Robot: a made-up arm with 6 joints.
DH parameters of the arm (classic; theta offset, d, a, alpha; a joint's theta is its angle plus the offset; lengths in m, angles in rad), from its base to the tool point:
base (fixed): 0.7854 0 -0.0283 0
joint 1: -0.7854 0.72 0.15 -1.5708
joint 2: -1.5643 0 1.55 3.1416
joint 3: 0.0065 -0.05 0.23 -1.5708
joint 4: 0 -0.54 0.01 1.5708
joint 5: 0 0 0.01 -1.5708
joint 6: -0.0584 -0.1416 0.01 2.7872
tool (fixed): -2.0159 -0.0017 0 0
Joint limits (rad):
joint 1: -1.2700..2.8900
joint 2: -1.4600..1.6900
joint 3: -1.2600..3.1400
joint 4: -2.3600..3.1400
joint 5: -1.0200..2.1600
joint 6: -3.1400..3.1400
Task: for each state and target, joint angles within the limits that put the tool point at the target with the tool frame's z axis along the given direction. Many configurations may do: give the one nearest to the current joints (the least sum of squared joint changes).
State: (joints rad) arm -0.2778 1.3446 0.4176 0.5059 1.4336 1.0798
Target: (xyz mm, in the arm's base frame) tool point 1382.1 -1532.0 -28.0 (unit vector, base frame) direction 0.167 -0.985 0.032
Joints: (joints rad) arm -0.8273 1.6891 0.1173 -0.3285 1.3478 0.8476
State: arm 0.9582 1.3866 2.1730 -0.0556 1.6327 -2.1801
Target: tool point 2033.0 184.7 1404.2 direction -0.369 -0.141 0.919
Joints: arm 0.1022 1.4238 1.6784 -0.3628 1.9609 -2.3324
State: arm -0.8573 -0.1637 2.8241 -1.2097 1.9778 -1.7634
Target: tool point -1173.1 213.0 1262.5 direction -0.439 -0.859 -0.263
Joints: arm -0.2844 -0.8104 3.1287 -1.5382 1.6047 -1.5808
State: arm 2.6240 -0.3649 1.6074 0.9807 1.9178 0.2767
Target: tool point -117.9 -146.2 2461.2 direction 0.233 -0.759 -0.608
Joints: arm 2.5081 0.2503 2.3915 0.8610 1.7524 0.0538
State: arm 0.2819 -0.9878 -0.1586 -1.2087 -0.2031 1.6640
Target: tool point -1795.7 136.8 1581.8 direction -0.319 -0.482 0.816
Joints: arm -0.0840 -1.4044 0.4109 -1.3570 0.1840 1.5207
